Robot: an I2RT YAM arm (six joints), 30 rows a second.
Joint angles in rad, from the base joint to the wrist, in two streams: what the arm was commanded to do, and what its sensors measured. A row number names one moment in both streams.
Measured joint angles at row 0:
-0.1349 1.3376 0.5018 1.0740 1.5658 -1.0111
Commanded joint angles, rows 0 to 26:
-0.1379 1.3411 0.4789 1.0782 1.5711 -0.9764
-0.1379 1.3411 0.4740 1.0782 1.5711 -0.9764
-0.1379 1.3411 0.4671 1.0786 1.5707 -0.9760
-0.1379 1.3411 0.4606 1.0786 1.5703 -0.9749
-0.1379 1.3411 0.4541 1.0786 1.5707 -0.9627
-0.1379 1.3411 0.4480 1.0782 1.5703 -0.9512
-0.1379 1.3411 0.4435 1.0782 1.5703 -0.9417
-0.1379 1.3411 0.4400 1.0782 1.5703 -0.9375
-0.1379 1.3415 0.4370 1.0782 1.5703 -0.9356
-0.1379 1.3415 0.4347 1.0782 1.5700 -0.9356
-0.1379 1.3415 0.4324 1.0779 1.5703 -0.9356
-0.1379 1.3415 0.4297 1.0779 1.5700 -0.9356
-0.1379 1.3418 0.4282 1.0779 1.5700 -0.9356
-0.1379 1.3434 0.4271 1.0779 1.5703 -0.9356
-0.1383 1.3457 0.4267 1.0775 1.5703 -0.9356
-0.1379 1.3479 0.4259 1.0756 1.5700 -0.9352
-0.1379 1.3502 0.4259 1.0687 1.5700 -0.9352
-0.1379 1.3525 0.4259 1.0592 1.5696 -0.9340
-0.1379 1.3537 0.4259 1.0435 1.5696 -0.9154
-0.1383 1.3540 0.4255 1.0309 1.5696 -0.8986
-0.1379 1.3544 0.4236 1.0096 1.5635 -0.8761
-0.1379 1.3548 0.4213 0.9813 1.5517 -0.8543
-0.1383 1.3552 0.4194 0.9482 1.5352 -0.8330
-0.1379 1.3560 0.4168 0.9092 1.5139 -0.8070
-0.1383 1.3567 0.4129 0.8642 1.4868 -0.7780
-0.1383 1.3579 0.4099 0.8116 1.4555 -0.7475
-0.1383 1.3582 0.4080 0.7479 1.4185 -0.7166
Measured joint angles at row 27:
-0.1349 1.3491 0.4206 0.8059 1.5059 -0.8345
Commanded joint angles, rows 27 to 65:
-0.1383 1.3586 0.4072 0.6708 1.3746 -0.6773
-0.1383 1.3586 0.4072 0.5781 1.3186 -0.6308
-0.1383 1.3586 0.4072 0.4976 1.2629 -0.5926
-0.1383 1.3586 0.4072 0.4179 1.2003 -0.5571
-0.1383 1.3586 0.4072 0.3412 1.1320 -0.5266
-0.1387 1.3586 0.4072 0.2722 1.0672 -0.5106
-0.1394 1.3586 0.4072 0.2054 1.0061 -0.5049
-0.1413 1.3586 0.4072 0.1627 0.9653 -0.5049
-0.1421 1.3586 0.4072 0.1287 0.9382 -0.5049
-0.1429 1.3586 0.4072 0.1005 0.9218 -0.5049
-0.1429 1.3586 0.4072 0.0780 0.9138 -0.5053
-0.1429 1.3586 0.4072 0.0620 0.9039 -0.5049
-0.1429 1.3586 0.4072 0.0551 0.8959 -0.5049
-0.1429 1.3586 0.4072 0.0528 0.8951 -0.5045
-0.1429 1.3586 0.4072 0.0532 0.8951 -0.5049
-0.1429 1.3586 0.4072 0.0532 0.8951 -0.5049
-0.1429 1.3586 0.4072 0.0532 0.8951 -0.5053
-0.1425 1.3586 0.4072 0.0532 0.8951 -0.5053
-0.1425 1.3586 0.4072 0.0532 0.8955 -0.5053
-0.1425 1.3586 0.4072 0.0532 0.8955 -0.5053
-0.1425 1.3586 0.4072 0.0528 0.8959 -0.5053
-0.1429 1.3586 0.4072 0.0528 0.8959 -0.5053
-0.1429 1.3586 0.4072 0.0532 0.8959 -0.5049
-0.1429 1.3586 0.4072 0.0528 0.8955 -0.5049
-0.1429 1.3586 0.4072 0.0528 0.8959 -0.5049
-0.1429 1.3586 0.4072 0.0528 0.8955 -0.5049
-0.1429 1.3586 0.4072 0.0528 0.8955 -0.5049
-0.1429 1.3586 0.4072 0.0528 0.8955 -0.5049
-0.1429 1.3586 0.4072 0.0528 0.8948 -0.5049
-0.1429 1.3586 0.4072 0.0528 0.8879 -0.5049
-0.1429 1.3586 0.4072 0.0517 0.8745 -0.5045
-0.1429 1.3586 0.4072 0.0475 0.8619 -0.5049
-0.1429 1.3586 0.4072 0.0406 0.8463 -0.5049
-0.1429 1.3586 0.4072 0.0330 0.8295 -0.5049
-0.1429 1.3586 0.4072 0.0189 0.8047 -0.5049
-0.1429 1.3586 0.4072 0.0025 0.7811 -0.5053
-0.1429 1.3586 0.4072 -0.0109 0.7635 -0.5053
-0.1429 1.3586 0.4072 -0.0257 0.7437 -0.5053
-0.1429 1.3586 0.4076 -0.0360 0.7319 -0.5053
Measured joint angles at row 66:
-0.1398 1.3548 0.4004 -0.0193 0.8074 -0.5190
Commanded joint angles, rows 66 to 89:
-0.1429 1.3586 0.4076 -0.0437 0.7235 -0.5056
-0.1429 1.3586 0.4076 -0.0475 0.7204 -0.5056
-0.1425 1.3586 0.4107 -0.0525 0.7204 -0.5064
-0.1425 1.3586 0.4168 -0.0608 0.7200 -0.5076
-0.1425 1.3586 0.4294 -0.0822 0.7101 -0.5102
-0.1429 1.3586 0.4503 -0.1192 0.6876 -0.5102
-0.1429 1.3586 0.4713 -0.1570 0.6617 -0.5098
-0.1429 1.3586 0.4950 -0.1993 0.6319 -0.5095
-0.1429 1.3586 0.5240 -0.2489 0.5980 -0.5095
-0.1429 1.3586 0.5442 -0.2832 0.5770 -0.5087
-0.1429 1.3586 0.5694 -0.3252 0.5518 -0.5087
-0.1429 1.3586 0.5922 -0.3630 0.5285 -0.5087
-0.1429 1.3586 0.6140 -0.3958 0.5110 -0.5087
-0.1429 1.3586 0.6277 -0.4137 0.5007 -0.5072
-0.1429 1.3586 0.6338 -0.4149 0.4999 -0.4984
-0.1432 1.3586 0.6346 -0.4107 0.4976 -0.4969
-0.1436 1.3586 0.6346 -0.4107 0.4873 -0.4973
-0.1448 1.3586 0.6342 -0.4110 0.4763 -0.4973
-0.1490 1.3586 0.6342 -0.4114 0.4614 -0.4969
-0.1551 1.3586 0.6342 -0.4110 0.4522 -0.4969
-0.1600 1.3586 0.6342 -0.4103 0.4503 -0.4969
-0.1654 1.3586 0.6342 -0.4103 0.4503 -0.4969
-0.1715 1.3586 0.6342 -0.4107 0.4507 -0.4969
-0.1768 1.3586 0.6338 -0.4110 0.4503 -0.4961
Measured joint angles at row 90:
-0.1612 1.3552 0.6250 -0.4046 0.4862 -0.5152
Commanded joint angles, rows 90 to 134:
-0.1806 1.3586 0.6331 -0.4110 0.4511 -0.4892
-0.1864 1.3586 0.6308 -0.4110 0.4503 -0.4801
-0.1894 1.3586 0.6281 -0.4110 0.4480 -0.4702
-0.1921 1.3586 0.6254 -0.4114 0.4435 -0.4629
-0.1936 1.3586 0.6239 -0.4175 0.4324 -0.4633
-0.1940 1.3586 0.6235 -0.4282 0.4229 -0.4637
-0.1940 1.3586 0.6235 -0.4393 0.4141 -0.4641
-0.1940 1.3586 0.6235 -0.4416 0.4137 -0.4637
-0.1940 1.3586 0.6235 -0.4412 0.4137 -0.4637
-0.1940 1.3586 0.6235 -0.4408 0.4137 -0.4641
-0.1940 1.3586 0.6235 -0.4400 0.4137 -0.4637
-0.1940 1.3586 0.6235 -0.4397 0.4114 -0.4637
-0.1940 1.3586 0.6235 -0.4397 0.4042 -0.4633
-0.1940 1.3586 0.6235 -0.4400 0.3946 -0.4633
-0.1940 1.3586 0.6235 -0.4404 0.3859 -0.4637
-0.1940 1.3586 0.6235 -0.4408 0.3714 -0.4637
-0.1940 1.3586 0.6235 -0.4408 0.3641 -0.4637
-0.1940 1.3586 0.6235 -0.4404 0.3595 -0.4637
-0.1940 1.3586 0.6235 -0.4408 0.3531 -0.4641
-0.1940 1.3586 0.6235 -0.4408 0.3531 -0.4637
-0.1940 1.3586 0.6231 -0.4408 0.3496 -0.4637
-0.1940 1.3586 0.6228 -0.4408 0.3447 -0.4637
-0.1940 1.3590 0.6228 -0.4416 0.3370 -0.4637
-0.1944 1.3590 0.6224 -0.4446 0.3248 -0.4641
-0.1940 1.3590 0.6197 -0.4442 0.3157 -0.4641
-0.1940 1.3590 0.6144 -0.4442 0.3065 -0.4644
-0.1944 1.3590 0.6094 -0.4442 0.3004 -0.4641
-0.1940 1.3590 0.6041 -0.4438 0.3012 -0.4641
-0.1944 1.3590 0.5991 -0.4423 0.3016 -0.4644
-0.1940 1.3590 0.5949 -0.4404 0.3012 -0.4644
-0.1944 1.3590 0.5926 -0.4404 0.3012 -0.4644
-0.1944 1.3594 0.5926 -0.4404 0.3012 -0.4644
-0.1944 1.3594 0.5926 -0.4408 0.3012 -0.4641
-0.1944 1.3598 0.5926 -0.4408 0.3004 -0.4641
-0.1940 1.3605 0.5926 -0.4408 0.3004 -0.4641
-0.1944 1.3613 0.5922 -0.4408 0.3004 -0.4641
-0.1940 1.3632 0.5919 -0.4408 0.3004 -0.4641
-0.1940 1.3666 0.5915 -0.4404 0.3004 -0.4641
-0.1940 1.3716 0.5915 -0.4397 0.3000 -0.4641
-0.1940 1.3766 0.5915 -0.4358 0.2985 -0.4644
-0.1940 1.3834 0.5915 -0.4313 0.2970 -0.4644
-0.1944 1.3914 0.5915 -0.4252 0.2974 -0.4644
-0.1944 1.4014 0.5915 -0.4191 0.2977 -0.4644
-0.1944 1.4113 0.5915 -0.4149 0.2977 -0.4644
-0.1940 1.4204 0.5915 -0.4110 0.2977 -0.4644
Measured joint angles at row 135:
-0.1921 1.3945 0.6006 -0.4145 0.3115 -0.4706
